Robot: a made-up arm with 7 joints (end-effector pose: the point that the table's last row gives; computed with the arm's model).
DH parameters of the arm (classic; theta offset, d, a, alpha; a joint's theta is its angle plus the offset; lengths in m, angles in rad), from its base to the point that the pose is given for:
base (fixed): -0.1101 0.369 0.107 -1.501
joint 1: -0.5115 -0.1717 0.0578 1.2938
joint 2: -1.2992 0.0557 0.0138 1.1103
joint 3: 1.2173 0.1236 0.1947 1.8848
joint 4: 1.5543 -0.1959 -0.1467 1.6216
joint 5: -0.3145 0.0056 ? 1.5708
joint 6: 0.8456 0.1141 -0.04 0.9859
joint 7: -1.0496 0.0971 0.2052 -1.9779
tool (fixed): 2.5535 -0.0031 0 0
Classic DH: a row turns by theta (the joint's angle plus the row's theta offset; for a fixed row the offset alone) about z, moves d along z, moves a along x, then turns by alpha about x.
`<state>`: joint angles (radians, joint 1 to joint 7).
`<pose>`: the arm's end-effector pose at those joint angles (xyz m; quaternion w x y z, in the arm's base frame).
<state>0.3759 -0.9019 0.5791 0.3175 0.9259 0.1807 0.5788</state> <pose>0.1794 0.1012 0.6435 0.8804 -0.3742 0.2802 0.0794</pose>
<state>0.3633 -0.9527 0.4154 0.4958 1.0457 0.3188 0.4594</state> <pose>0.1564 0.0426 0.6923 0.9157 -0.3447 0.1823 0.0968</pose>
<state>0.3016 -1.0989 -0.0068 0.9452 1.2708 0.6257 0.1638</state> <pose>0.0308 -0.0739 0.7443 0.9431 -0.3257 -0.0658 0.0128</pose>
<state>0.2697 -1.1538 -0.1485 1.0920 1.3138 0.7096 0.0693</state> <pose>-0.0258 -0.0944 0.7334 0.9343 -0.3201 -0.1472 -0.0541</pose>
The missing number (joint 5, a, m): -0.0488
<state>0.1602 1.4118 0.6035 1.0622 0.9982 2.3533 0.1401</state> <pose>-0.3934 -0.0989 0.7394 0.1012 -0.9242 0.1820 0.3202</pose>
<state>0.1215 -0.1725 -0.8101 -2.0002 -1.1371 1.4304 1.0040</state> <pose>0.0237 0.0492 0.4562 0.3000 0.2887 -0.9086 -0.0336</pose>
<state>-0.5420 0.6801 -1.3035 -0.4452 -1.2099 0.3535 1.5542</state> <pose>0.1055 0.0176 0.8202 0.4485 -0.3238 0.8275 -0.0962</pose>
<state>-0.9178 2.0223 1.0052 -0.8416 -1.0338 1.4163 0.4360</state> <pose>0.0219 -0.3228 0.1368 0.4066 -0.5866 -0.2104 -0.6681</pose>
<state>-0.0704 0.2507 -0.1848 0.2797 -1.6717 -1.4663 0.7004</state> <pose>0.1671 0.0464 0.5492 0.4641 -0.3239 -0.2201 -0.7945</pose>
